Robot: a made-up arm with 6 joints. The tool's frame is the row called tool.
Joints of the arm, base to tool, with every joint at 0 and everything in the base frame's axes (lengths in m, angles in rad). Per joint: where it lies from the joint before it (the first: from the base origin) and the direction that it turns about. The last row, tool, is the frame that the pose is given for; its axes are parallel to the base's.
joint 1: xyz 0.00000 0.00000 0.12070 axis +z
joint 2: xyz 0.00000 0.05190 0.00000 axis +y
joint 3: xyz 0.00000 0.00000 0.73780 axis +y
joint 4: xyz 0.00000 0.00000 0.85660 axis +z
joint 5: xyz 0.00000 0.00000 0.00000 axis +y
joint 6: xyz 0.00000 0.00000 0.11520 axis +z
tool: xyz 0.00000 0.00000 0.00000
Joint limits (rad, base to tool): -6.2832..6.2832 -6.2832..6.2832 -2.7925..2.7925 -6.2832..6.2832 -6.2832..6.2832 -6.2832..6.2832
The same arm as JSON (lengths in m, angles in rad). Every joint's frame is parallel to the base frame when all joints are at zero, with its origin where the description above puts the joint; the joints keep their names.
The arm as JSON. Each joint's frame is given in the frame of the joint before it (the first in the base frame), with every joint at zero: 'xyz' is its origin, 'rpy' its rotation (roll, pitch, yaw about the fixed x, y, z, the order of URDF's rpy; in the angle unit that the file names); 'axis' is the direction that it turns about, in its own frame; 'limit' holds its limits. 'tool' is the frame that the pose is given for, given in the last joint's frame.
{
  "units": {
    "length": "m",
    "angle": "rad"
  },
  "joints": [
    {
      "name": "joint 1",
      "type": "revolute",
      "origin": {
        "xyz": [
          0.0,
          0.0,
          0.1207
        ],
        "rpy": [
          0.0,
          0.0,
          0.0
        ]
      },
      "axis": "+z",
      "limit": {
        "lower": -6.2832,
        "upper": 6.2832
      }
    },
    {
      "name": "joint 2",
      "type": "revolute",
      "origin": {
        "xyz": [
          0.0,
          0.0519,
          0.0
        ],
        "rpy": [
          0.0,
          0.0,
          0.0
        ]
      },
      "axis": "+y",
      "limit": {
        "lower": -6.2832,
        "upper": 6.2832
      }
    },
    {
      "name": "joint 3",
      "type": "revolute",
      "origin": {
        "xyz": [
          0.0,
          0.0,
          0.7378
        ],
        "rpy": [
          0.0,
          0.0,
          0.0
        ]
      },
      "axis": "+y",
      "limit": {
        "lower": -2.7925,
        "upper": 2.7925
      }
    },
    {
      "name": "joint 4",
      "type": "revolute",
      "origin": {
        "xyz": [
          0.0,
          0.0,
          0.8566
        ],
        "rpy": [
          0.0,
          0.0,
          0.0
        ]
      },
      "axis": "+z",
      "limit": {
        "lower": -6.2832,
        "upper": 6.2832
      }
    },
    {
      "name": "joint 5",
      "type": "revolute",
      "origin": {
        "xyz": [
          0.0,
          0.0,
          0.0
        ],
        "rpy": [
          0.0,
          0.0,
          0.0
        ]
      },
      "axis": "+y",
      "limit": {
        "lower": -6.2832,
        "upper": 6.2832
      }
    },
    {
      "name": "joint 6",
      "type": "revolute",
      "origin": {
        "xyz": [
          0.0,
          0.0,
          0.1152
        ],
        "rpy": [
          0.0,
          0.0,
          0.0
        ]
      },
      "axis": "+z",
      "limit": {
        "lower": -6.2832,
        "upper": 6.2832
      }
    }
  ],
  "tool": {
    "origin": {
      "xyz": [
        0.0,
        0.0,
        0.0
      ],
      "rpy": [
        0.0,
        0.0,
        0.0
      ]
    }
  }
}

